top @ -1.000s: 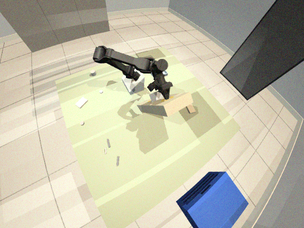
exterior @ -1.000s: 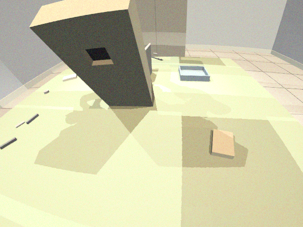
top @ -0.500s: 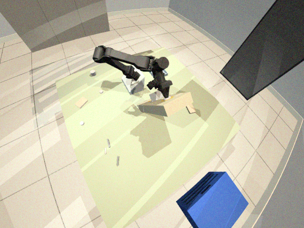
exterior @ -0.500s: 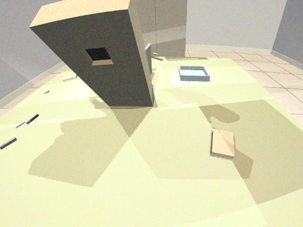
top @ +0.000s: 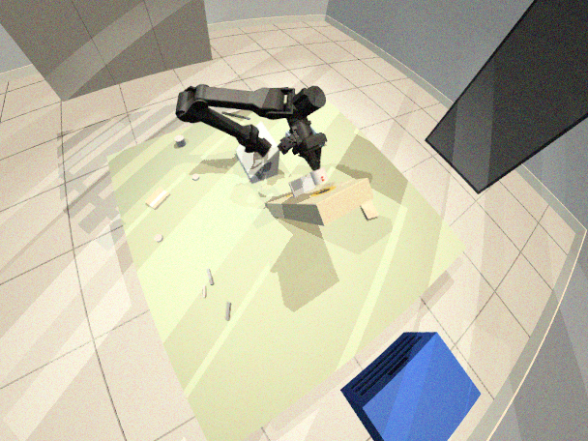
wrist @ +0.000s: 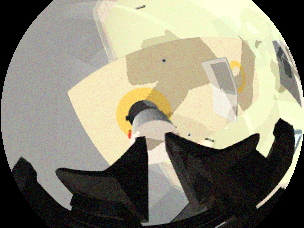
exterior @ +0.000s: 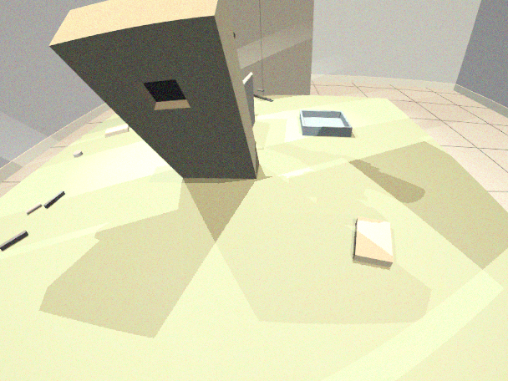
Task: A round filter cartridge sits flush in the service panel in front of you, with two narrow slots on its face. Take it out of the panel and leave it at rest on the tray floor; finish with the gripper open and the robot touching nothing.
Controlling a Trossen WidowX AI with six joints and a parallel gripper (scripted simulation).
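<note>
Now: gripper tip 360 mm past the blue-grey tray, 310 mm to the right of it and 300 mm above it. Also, from my gripper tip: round filter cartridge 10 mm below, 10 mm ahead.
</note>
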